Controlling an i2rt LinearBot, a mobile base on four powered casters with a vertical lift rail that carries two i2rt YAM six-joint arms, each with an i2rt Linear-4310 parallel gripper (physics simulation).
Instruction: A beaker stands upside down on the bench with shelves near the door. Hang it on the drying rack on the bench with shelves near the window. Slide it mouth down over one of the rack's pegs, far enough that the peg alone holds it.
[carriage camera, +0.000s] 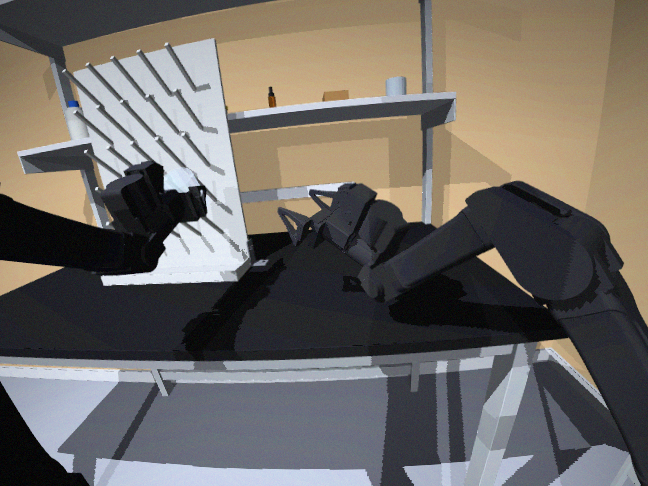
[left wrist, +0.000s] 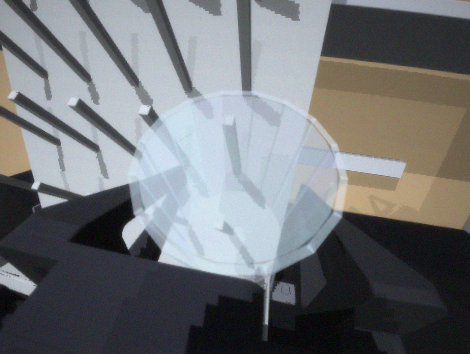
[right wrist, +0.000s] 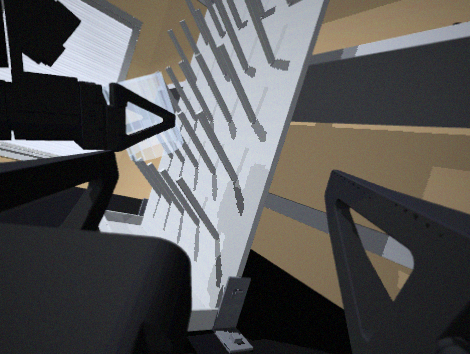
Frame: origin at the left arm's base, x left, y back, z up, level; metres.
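Where they show: left gripper, fingertip midpoint: (carriage camera: 190, 189) (left wrist: 241, 182) (right wrist: 163, 119); right gripper, fingertip midpoint: (carriage camera: 294, 200) (right wrist: 222, 172).
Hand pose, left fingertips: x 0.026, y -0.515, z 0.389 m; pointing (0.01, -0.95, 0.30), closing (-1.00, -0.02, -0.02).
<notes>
Each offset is from my left fingertips to the top centre of the thing. "*": to the spot under its first point. Level surfaces: height alone.
The clear beaker {dx +0.000, dy +0.024, dz +0.052 m} (carriage camera: 181, 178) (left wrist: 237, 185) (right wrist: 150, 90) is tilted in front of the white drying rack (carriage camera: 209, 62) (left wrist: 295, 50) (right wrist: 280, 100), close to its lower right pegs. My left gripper (carriage camera: 183, 192) (left wrist: 241, 182) (right wrist: 163, 119) is shut on the beaker's sides. Peg tips show through the glass in the left wrist view. In the right wrist view one end of the beaker is beside the peg tips; I cannot tell whether a peg is inside it. My right gripper (carriage camera: 297, 201) (right wrist: 222, 172) is open and empty, above the bench to the right of the rack.
The black bench top {dz -0.262 m} (carriage camera: 314, 324) lies below both arms. Behind it, a shelf {dz +0.176 m} (carriage camera: 334, 115) holds a brown bottle {* dx -0.153, dy -0.338, dz +0.249 m} (carriage camera: 271, 98), a small box {* dx -0.364, dy -0.276, dz +0.222 m} (carriage camera: 335, 95) and a pale cylinder {* dx -0.574, dy -0.372, dz +0.255 m} (carriage camera: 396, 86). A blue-capped white bottle {* dx +0.638, dy -0.373, dz +0.291 m} (carriage camera: 76, 121) stands left of the rack. A metal bracket {* dx -0.064, dy -0.158, dz -0.224 m} (right wrist: 233, 305) is at the rack's foot.
</notes>
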